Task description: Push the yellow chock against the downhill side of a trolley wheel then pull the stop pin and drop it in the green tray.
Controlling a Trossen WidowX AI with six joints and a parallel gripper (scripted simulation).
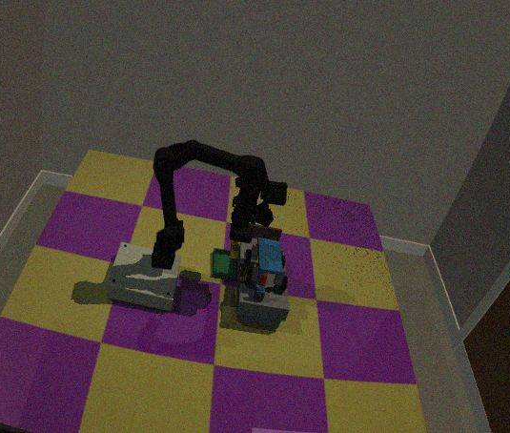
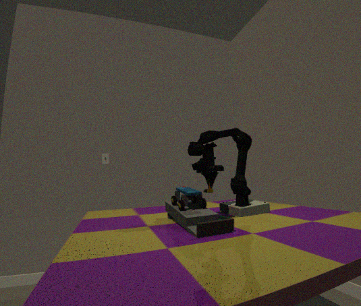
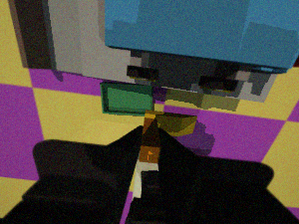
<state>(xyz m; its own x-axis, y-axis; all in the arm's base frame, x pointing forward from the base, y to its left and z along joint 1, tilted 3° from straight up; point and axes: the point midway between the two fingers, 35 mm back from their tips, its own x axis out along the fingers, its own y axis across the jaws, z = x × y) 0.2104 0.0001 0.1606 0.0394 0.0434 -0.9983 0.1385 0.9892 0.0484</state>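
My gripper tip is now 70 mm short of the red-headed stop pin, 160 mm to the left of it and 30 mm above it. Round my gripper tip: grey ramp: 100 mm ahead, 40 mm to the right, 120 mm below; then blue-topped trolley: 100 mm ahead, 50 mm to the right, 50 mm below; then yellow chock: 20 mm to the right, 10 mm below.
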